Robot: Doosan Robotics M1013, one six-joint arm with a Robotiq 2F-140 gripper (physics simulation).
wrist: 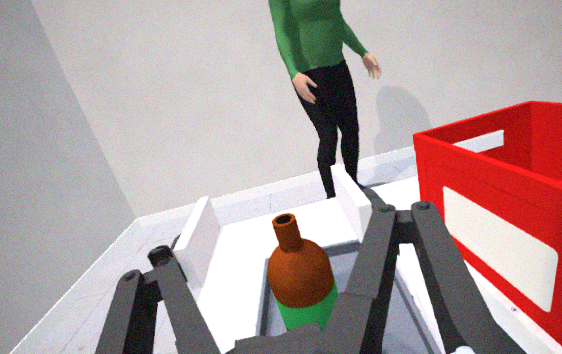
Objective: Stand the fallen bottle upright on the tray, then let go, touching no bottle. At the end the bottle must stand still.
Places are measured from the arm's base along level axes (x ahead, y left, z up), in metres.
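Pixels of known places: gripper, fingertip midpoint: point(273, 197).
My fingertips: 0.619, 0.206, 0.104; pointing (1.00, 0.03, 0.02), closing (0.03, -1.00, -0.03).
Observation:
Behind a point stands the place of what it marks, as x, y, z.
The brown bottle point(301, 272) {0.643, 0.205, 0.005} with a green label stands on the grey tray point(264, 295) {0.720, 0.275, -0.084} and looks upright; the gripper body hides its base. Its open neck points up. My gripper point(273, 197) {0.619, 0.206, 0.104} is open, with a white pad on each side and no bottle between them. In the view the bottle shows below and between the pads, apart from both. The near part of the tray is hidden behind the gripper's linkages.
A red crate point(500, 187) {0.640, 0.003, 0.047} with a pale label stands to the right of the tray, on the white table point(239, 260) {0.850, 0.337, -0.106}. A person point(320, 37) in a green top and black trousers stands beyond the table's far edge, before a grey wall.

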